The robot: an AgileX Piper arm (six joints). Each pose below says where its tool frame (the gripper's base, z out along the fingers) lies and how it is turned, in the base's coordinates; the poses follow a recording.
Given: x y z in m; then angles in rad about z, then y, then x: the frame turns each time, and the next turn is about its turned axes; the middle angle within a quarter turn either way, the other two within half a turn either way.
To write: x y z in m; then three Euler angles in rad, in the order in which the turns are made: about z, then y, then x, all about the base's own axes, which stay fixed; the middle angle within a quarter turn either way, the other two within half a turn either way. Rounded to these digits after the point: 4 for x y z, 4 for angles.
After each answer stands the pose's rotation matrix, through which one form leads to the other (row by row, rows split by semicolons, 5 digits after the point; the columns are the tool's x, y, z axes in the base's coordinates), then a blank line. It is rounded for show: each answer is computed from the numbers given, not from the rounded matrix.
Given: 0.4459 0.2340 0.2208 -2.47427 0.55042 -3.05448
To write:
0.4459 0.2340 0.2208 2.4270 0.4815 -2.8508
-0.66947 -0.58079 0.46313; -0.52748 0.81067 0.25414; -0.52305 -0.07415 -0.84907

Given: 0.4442 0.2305 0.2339 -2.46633 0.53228 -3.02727
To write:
0.4442 0.2305 0.2339 2.4335 0.4835 -2.8833
-0.67256 -0.57583 0.46485; -0.53862 0.81164 0.22613; -0.50750 -0.09829 -0.85603

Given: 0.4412 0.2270 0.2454 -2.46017 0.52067 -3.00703
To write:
0.4412 0.2270 0.2454 2.4374 0.4863 -2.9060
-0.67376 -0.57237 0.46738; -0.54643 0.81169 0.20632; -0.49746 -0.11638 -0.85964

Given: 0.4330 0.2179 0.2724 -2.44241 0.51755 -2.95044
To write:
0.4330 0.2179 0.2724 2.4419 0.5167 -2.9481
-0.66513 -0.55993 0.49405; -0.55930 0.81192 0.16721; -0.49475 -0.16511 -0.85321

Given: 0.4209 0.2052 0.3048 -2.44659 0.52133 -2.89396
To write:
0.4209 0.2052 0.3048 2.4721 0.5560 -2.9987
-0.66602 -0.52709 0.52781; -0.55532 0.82280 0.12095; -0.49803 -0.21255 -0.84071

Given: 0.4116 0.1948 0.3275 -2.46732 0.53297 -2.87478
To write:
0.4116 0.1948 0.3275 2.5048 0.5793 -3.0218
-0.67282 -0.49759 0.54747; -0.53774 0.83716 0.10003; -0.50809 -0.22709 -0.83083

